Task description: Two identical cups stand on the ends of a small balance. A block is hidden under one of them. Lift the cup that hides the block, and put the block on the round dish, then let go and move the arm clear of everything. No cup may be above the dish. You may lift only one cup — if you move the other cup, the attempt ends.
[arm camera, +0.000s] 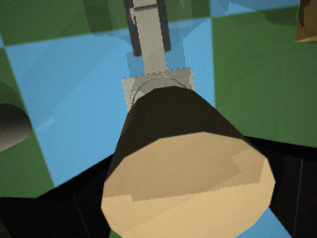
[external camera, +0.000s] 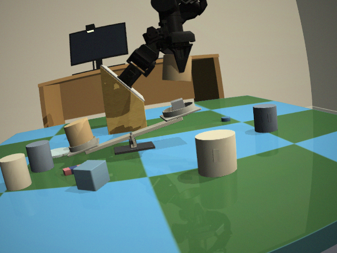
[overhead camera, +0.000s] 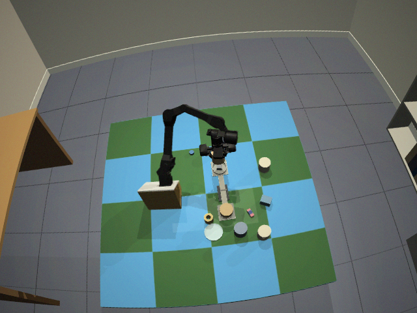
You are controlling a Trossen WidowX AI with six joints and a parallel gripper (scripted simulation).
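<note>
Right now the grey block is 8 cm below my gripper tip and 1 cm to the right of it. From my gripper tip the other things lie so: blue disc 16 cm to the left, 16 cm below, 16 cm behind; pink-and-blue piece 27 cm to the right, 16 cm below, 16 cm ahead; blue-grey cube 25 cm ahead, 22 cm to the right, 15 cm below.
</note>
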